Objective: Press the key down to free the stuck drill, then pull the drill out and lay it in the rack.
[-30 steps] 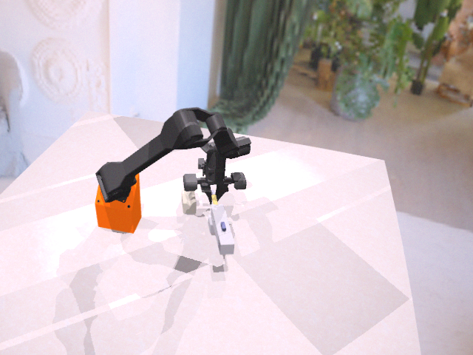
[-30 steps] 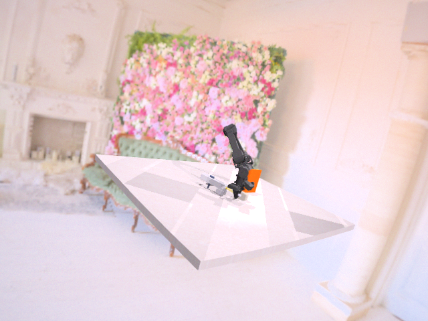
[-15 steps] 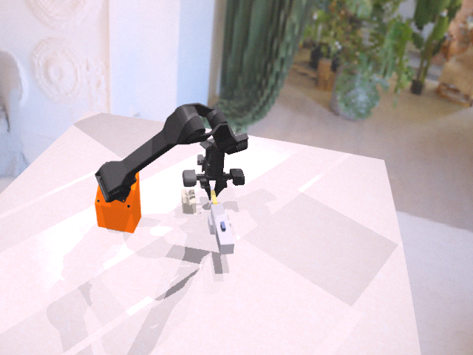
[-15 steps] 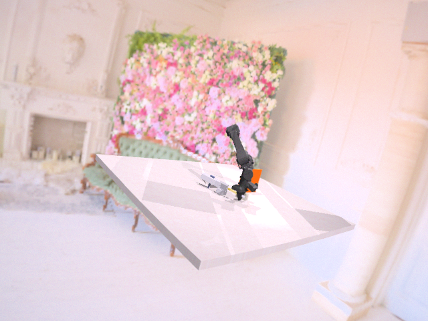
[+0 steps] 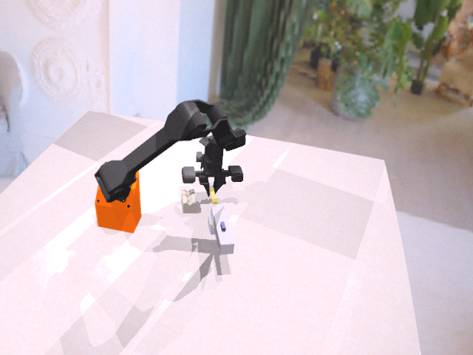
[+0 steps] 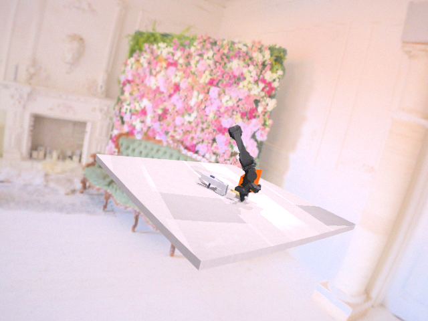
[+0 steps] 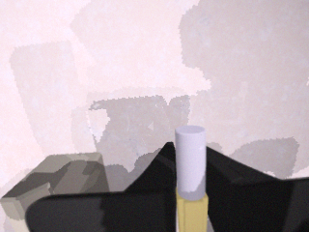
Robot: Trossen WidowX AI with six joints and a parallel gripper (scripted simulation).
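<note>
Right now the drill is 20 mm ahead of my gripper tip, 30 mm to the right of it and 40 mm above it. Also, from my gripper tip: blue key 100 mm ahead, 210 mm to the right, 50 mm above; housing block 90 mm ahead, 190 mm to the right, 40 mm above.
</note>
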